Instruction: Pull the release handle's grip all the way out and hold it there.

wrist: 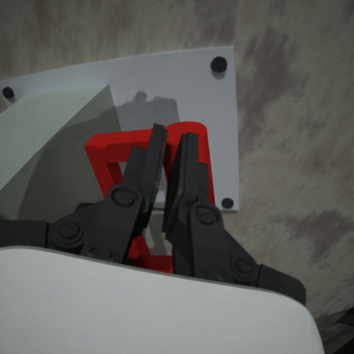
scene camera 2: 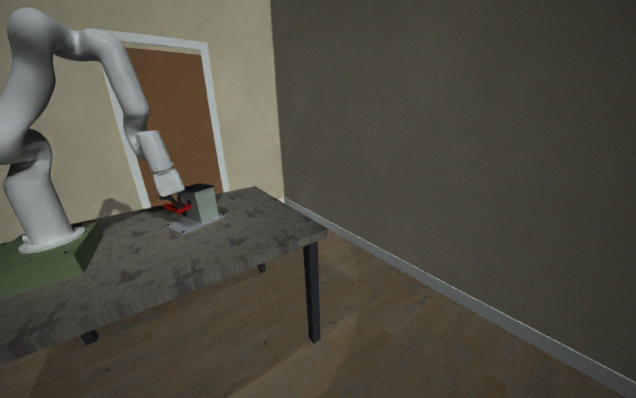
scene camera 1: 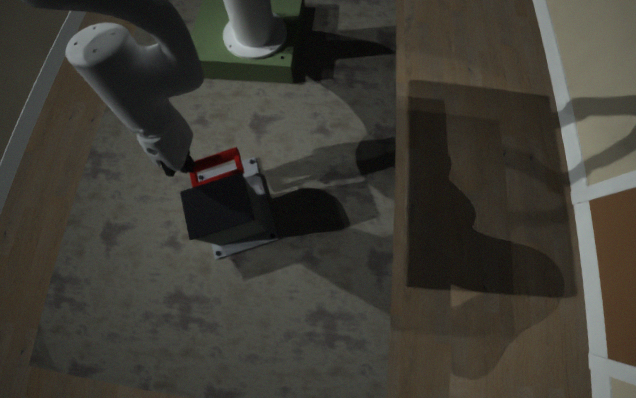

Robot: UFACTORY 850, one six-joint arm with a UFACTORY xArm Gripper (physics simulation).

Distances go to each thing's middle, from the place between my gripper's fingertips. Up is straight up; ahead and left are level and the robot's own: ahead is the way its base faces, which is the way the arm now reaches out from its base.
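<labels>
Hand 5 cm short of the base plate (scene camera 1: pixel 251 173), 9 cm to the right of it, 11 cm above it.
</labels>
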